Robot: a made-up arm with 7 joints.
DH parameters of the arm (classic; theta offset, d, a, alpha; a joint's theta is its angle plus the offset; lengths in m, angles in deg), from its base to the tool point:
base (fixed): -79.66 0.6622 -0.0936 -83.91
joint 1: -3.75 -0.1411 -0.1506 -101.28
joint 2: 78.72 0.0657 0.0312 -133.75
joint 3: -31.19 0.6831 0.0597 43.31
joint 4: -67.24 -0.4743 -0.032 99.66
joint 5: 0 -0.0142 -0.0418 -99.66
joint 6: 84.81 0.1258 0.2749 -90
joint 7: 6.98 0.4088 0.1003 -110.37
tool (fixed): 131.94 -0.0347 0 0
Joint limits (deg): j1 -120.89..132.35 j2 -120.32..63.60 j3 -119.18..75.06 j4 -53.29..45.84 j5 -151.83..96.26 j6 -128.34..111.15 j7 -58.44..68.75
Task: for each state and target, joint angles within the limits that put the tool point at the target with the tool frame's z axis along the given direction. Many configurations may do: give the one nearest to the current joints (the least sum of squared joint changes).
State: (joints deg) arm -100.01 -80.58 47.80 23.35 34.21 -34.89 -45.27
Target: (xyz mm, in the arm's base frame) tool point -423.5 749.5 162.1 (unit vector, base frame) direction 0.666 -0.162 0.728
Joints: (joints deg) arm -114.87 -86.56 75.06 42.85 60.58 -87.69 -13.04
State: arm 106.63 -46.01 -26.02 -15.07 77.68 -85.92 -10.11
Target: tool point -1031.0 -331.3 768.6 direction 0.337 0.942 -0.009
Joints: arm 80.54 -42.95 -42.80 -0.46 53.94 -55.62 -22.66
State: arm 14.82 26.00 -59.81 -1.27 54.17 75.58 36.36
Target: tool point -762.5 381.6 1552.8 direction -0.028 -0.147 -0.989
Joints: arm 31.17 47.44 -53.03 -9.58 28.35 69.69 26.21
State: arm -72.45 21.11 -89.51 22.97 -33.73 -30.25 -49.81
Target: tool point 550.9 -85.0 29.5 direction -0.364 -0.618 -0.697
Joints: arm -87.55 48.54 -98.39 -10.07 -71.49 -41.80 -43.09
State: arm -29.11 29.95 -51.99 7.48 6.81 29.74 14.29
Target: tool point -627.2 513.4 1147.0 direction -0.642 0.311 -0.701
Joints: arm -9.25 54.22 -63.51 45.84 25.09 70.03 -25.81
